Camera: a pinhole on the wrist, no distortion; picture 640 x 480 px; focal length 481.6 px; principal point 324.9 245.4 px. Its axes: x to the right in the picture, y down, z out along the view. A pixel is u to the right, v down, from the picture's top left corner.
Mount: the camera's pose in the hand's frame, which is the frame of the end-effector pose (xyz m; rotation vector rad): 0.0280 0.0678 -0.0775 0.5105 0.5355 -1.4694
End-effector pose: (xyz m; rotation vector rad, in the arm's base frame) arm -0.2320 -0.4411 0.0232 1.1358 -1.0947 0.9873
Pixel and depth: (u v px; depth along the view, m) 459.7 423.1 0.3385
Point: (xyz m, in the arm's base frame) -0.0136 -0.5935 0.1554
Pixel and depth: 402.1 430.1 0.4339
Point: 0.0183 -0.6865 0.1978
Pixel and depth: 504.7 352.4 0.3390
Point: 0.0062 -0.5810 0.1014
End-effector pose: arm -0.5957 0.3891 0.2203 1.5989 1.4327 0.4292
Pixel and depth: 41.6 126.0 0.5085
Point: -0.2467 0.1032 -0.0298
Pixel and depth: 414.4 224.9 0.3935
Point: -0.5886 0.3157 -0.0704
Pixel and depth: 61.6 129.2 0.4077
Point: -0.3331 0.1781 0.0308
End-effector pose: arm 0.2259 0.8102 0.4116 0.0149 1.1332 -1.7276
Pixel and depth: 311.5 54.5 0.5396
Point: 0.2795 0.7015 0.8705
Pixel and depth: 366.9 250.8 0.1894
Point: 0.1910 0.7448 0.4698
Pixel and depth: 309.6 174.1 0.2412
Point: 0.2241 0.7344 0.5289
